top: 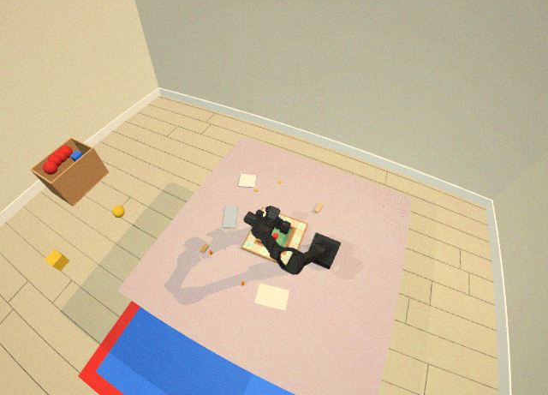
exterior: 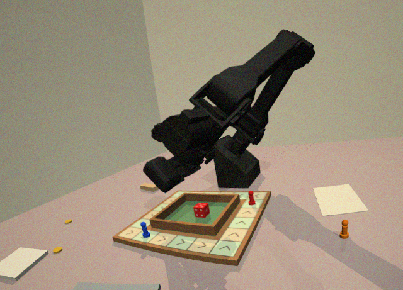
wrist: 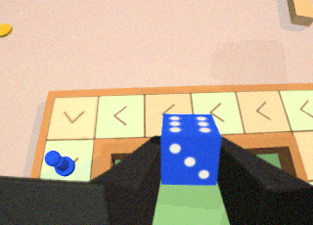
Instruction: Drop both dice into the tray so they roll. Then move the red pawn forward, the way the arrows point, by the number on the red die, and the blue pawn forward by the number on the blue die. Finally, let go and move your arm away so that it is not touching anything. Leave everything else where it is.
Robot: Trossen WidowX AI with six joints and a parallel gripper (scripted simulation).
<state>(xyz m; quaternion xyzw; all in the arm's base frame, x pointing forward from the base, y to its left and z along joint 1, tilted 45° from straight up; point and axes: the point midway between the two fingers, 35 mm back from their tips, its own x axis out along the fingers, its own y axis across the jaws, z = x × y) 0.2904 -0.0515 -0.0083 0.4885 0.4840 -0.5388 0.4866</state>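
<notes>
Now: gripper tip 8 cm past the red pawn, 17 cm to the right of it and 7 cm above it. Also, from my gripper tip: grey slab (27 cm ahead, 4 cm to the left, 9 cm below); then green tray (2 cm behind, 6 cm to the left, 9 cm below); then blue pawn (9 cm ahead, 1 cm to the right, 7 cm below).
</notes>
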